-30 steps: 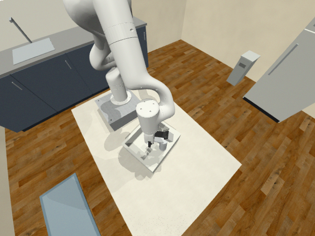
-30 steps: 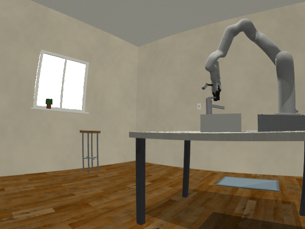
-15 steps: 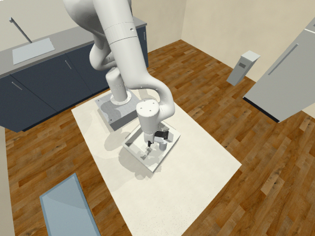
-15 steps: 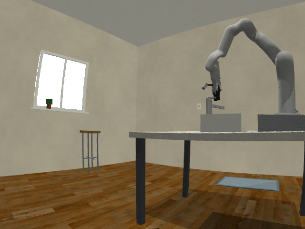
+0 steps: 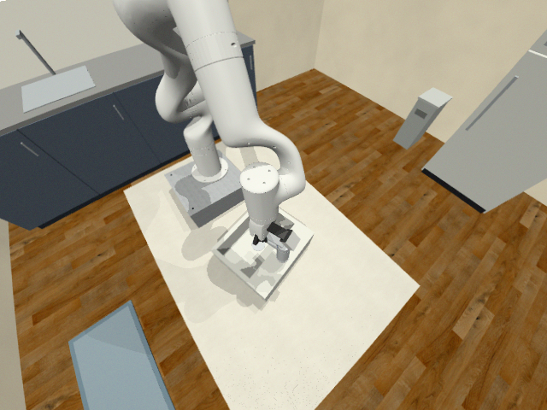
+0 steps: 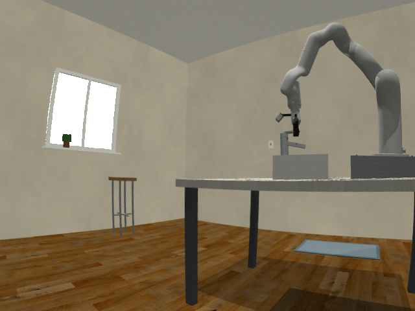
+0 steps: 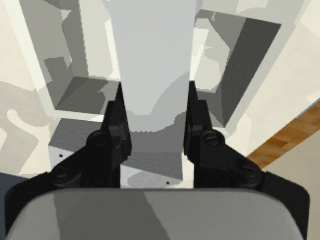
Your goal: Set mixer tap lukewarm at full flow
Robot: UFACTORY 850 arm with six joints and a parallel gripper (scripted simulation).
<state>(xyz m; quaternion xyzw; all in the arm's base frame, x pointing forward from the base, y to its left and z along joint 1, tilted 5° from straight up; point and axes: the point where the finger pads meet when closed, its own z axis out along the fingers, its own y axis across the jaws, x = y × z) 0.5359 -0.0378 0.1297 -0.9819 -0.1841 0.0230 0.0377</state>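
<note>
Now: hand 50 mm short of the grey mixer tap, 20 mm to the right of it and 40 mm above it. From my hand the other things lie so: grey lever (20 mm ahead, 10 mm to the left); then sink basin (50 mm behind, 230 mm below).
</note>
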